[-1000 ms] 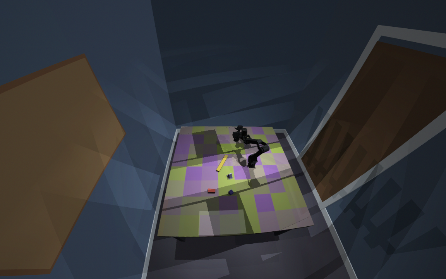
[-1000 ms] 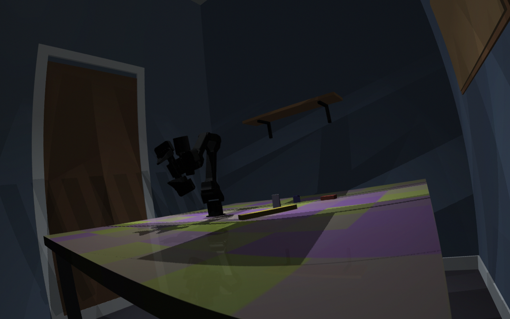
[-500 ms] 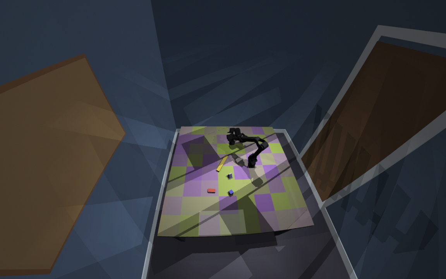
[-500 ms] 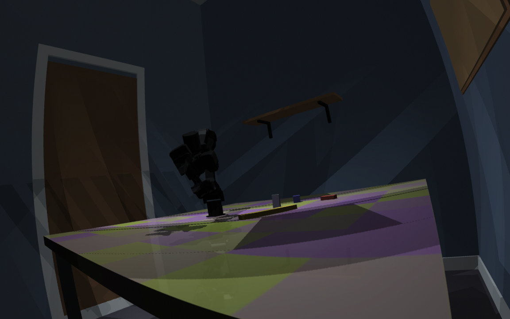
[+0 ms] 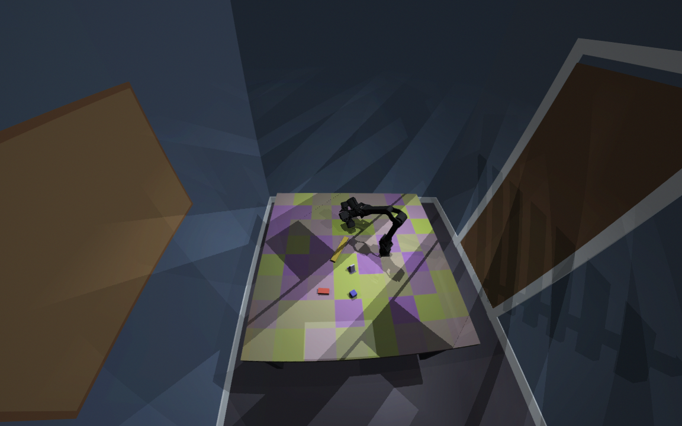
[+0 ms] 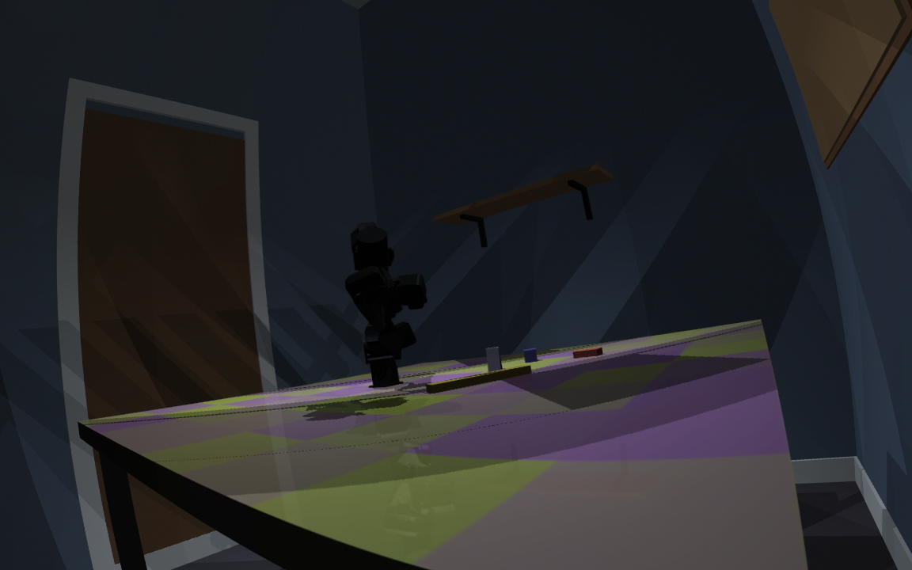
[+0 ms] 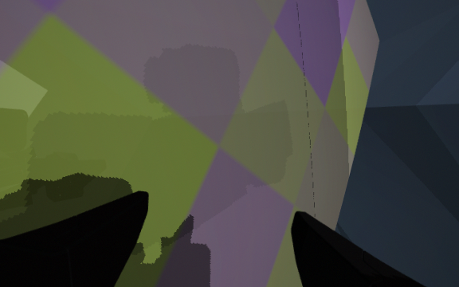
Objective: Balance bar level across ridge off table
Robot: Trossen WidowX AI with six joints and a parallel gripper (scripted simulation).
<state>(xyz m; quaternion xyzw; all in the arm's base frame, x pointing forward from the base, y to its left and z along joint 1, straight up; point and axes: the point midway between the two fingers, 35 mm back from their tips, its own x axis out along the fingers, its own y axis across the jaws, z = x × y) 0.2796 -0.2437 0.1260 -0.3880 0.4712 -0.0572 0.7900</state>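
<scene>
Now: the yellow bar 22 cm to the left of my gripper tip, 9 cm below it and 1 cm ahead of it. Also, from my gripper tip: blue block 56 cm to the left, 9 cm below, 5 cm behind; red block 53 cm to the left, 13 cm ahead, 9 cm below.
</scene>
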